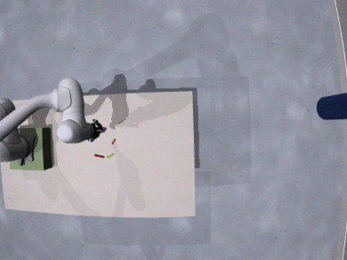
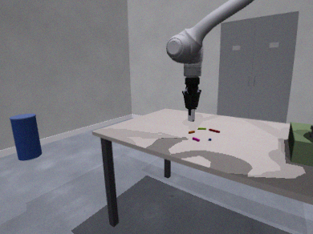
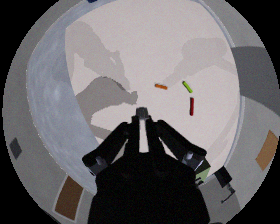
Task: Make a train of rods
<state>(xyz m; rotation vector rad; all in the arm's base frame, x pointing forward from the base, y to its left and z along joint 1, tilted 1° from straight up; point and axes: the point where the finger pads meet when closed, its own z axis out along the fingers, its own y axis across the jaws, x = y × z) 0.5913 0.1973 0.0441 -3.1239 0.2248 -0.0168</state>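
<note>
My hand is 40 mm short of the orange rod, 80 mm to the left of it and 130 mm above it. Round my hand: lime rod (30 mm ahead, 180 mm to the right, 130 mm below); then blue rod (100 mm behind, 40 mm to the right, 130 mm below); then grey rod (30 mm below).
</note>
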